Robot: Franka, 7 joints.
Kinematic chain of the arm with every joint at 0, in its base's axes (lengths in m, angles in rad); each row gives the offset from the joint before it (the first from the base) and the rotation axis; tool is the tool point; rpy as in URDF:
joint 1: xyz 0 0 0.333 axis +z
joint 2: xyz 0 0 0 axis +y
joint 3: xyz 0 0 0.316 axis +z
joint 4: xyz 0.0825 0 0 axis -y
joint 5: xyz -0.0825 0 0.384 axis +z
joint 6: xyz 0 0 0 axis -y
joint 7: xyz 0.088 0 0 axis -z
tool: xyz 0 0 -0.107 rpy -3.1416 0 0
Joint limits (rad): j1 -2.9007..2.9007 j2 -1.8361..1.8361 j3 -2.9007..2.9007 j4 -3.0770..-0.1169 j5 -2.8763..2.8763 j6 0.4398..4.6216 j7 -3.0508..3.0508
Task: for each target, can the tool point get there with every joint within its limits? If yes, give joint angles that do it. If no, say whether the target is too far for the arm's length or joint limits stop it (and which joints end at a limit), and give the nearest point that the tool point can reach.
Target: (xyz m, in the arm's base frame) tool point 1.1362 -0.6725 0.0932
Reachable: no: too far | nearest point 0.7264 -0.4299 0.1797 | short by 0.484 m
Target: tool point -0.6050 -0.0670 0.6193
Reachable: yes | joints 0.9389 -0.0527 2.1761 -1.7737 -1.3968 2.9933 0.4089
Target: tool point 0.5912 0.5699 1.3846
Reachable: no: too far | nearest point 0.3801 0.3664 1.0092 | short by 0.476 m
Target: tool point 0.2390 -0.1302 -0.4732
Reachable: no: joint limits stop it (at a limit: joint 2) | nearest point 0.2407 -0.1311 -0.3607 | short by 0.113 m
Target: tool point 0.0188 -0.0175 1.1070
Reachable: yes | joints 0.0143 -0.3957 -0.3107 -0.4975 -2.4291 3.5257 2.4289
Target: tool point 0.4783 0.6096 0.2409
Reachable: yes | joints 0.5648 1.2369 0.4781 -0.7880 -2.2840 3.3182 -1.0741
